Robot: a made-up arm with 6 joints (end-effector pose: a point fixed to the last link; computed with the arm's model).
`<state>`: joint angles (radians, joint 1 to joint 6).
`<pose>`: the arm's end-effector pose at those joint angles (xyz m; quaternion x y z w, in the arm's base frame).
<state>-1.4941 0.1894 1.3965 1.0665 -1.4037 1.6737</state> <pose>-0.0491 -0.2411 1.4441 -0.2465 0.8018 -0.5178 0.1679</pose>
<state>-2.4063 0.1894 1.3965 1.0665 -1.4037 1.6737</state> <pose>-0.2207 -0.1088 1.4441 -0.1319 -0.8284 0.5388 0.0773</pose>
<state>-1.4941 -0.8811 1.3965 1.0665 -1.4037 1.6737</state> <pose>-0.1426 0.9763 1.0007 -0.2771 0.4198 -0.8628 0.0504</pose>
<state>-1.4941 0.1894 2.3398 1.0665 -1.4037 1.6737</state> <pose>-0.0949 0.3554 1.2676 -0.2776 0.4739 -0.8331 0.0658</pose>
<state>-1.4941 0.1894 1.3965 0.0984 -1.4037 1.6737</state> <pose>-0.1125 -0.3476 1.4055 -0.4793 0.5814 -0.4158 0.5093</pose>
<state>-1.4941 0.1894 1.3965 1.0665 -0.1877 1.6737</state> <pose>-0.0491 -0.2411 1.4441 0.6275 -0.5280 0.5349 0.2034</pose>
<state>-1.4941 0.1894 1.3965 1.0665 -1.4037 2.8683</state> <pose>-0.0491 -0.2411 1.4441 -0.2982 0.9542 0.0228 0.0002</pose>
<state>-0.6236 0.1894 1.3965 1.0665 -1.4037 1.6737</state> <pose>0.1528 -0.1929 1.4441 -0.5616 0.6232 -0.3987 0.3706</pose>
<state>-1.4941 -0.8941 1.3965 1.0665 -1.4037 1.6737</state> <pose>-0.1434 0.9867 0.9878 -0.2770 0.4142 -0.8656 0.0488</pose>
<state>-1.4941 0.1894 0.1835 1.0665 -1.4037 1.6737</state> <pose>-0.0069 -0.7896 0.8875 -0.1297 0.9604 0.0410 0.2430</pose>
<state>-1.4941 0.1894 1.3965 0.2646 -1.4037 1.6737</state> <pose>-0.1100 -0.3261 1.4136 -0.4459 0.6306 -0.4411 0.4571</pose>
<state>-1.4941 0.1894 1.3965 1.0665 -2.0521 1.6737</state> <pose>-0.0491 -0.2411 1.4441 0.0035 0.8327 -0.4295 0.3495</pose>
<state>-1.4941 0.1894 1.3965 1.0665 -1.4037 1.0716</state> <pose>-0.0491 -0.2411 1.4441 -0.1856 0.6123 -0.7323 0.2334</pose>
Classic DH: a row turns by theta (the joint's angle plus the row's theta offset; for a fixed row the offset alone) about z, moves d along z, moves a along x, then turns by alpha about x. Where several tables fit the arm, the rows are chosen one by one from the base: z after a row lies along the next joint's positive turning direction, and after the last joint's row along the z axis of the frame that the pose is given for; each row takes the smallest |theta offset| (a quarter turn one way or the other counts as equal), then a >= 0, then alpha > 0; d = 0 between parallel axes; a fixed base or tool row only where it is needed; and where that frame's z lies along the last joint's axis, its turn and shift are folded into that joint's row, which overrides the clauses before.
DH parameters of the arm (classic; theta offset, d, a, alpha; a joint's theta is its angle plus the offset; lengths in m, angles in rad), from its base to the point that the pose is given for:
joint 1: 0 0.1928 0 -1.5708
joint 2: -1.5708 0 0.587 3.1416
joint 3: 0 0 0 -1.5708
joint 4: 0 -0.6755 0 1.5708
joint 5: 0 0.1395 0 -1.5708
joint 6: 1.5708 0 0 1.5708
tool (fixed): -1.5708 0 0 0

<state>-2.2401 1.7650 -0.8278 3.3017 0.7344 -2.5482</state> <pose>0.1154 -0.0761 -0.2539 0.8293 0.4222 0.2452 0.2718</pose>
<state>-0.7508 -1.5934 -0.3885 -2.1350 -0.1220 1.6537</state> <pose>-0.1210 0.2149 0.7681 -0.0554 -0.5858 -0.1191 0.7998</pose>
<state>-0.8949 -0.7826 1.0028 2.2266 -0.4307 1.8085</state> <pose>-0.3502 0.5726 1.2455 0.2682 -0.6387 0.5995 0.4008</pose>
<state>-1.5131 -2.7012 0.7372 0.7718 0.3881 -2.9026</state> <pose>-0.1498 0.8605 -0.6288 -0.5538 -0.1337 0.6112 0.5494</pose>
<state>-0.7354 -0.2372 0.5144 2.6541 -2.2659 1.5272</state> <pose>0.3133 -0.1172 1.2723 -0.1301 -0.7960 0.5765 0.1309</pose>
